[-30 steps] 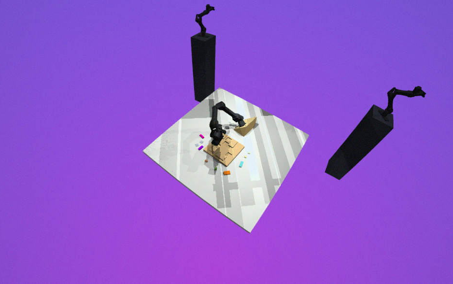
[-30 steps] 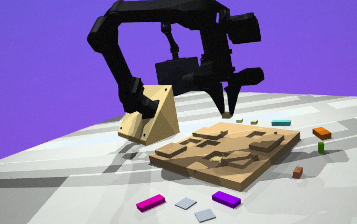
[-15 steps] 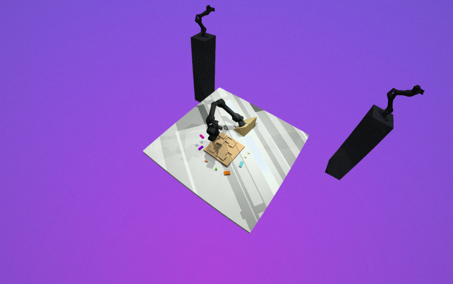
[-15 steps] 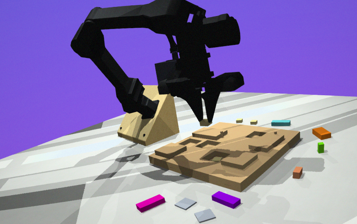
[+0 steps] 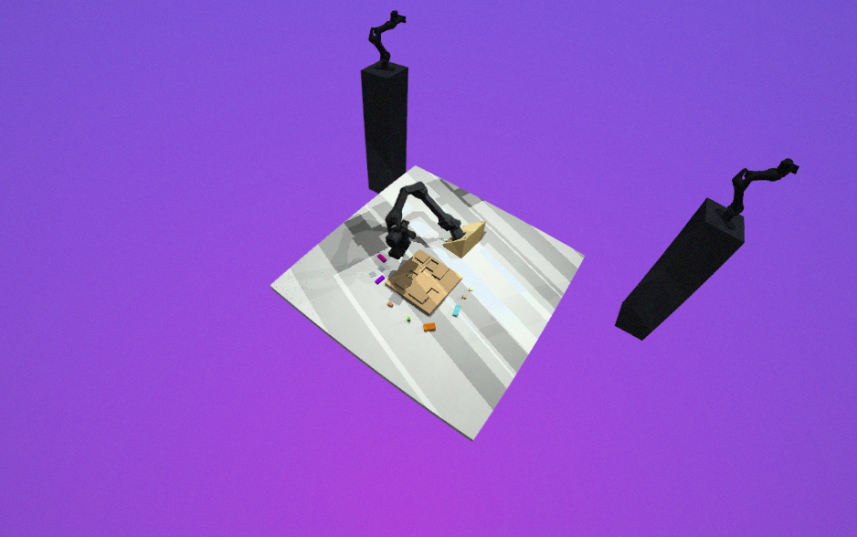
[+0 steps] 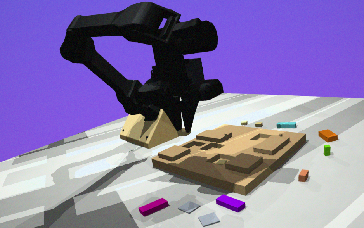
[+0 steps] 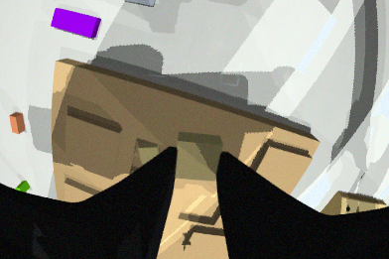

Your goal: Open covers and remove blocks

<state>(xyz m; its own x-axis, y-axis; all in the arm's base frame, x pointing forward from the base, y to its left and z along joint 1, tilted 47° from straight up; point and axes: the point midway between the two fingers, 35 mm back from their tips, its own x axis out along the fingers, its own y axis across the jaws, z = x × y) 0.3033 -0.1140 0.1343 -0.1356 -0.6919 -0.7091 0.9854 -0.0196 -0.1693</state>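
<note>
My gripper tip is 130 mm to the right of the tan puzzle board and 90 mm above it. The rest, counted from my gripper tip: cyan piece: 70 mm ahead, 380 mm to the left, 110 mm below; then magenta piece: 10 mm ahead, 130 mm to the right, 110 mm below; then purple piece: 140 mm ahead, 50 mm to the right, 110 mm below.
</note>
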